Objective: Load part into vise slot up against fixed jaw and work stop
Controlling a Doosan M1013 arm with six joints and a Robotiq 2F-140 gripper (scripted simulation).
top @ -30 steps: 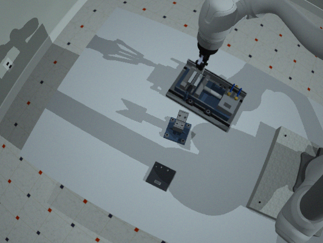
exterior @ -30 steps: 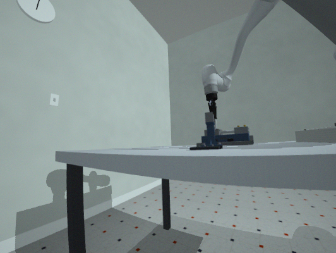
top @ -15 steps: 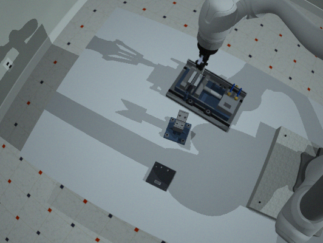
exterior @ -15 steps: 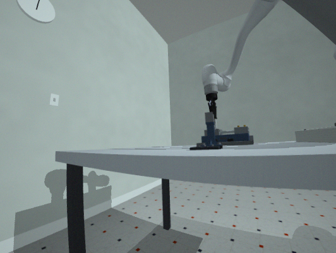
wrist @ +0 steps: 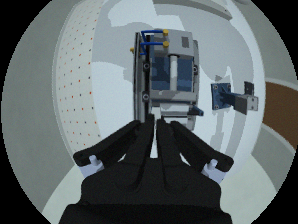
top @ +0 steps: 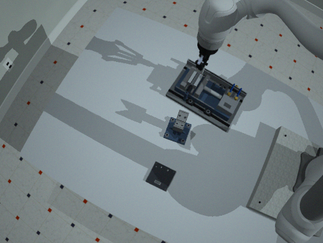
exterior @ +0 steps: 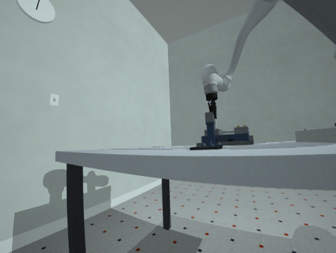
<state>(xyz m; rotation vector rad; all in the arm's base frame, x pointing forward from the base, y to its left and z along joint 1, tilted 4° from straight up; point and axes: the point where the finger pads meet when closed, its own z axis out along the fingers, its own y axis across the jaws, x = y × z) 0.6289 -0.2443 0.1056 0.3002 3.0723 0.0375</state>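
My hand is 4 cm to the right of the part, 4 cm above it and 1 cm short of it. From my hand the other things lie so: vise (10 cm below, 6 cm behind, 5 cm to the left); then air cylinder (15 cm behind, 7 cm to the left, 6 cm below).
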